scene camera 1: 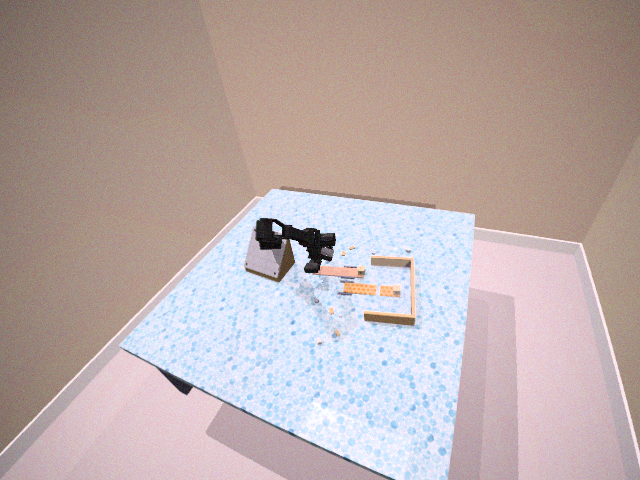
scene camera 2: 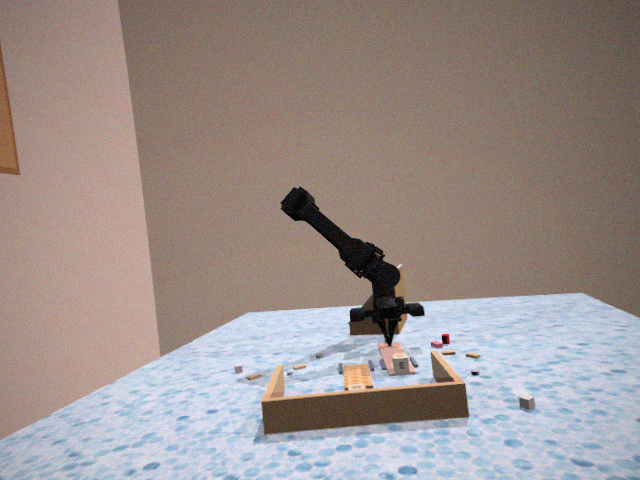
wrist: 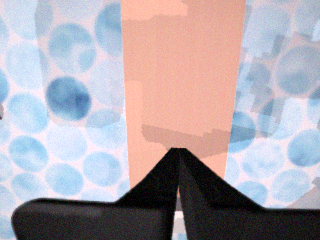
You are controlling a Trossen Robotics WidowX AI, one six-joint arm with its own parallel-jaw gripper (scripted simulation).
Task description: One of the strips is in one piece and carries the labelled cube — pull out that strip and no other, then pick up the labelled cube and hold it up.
Note:
I see my gripper [scene camera 2: 389, 345].
My gripper also shows in the wrist view [wrist: 177, 155].

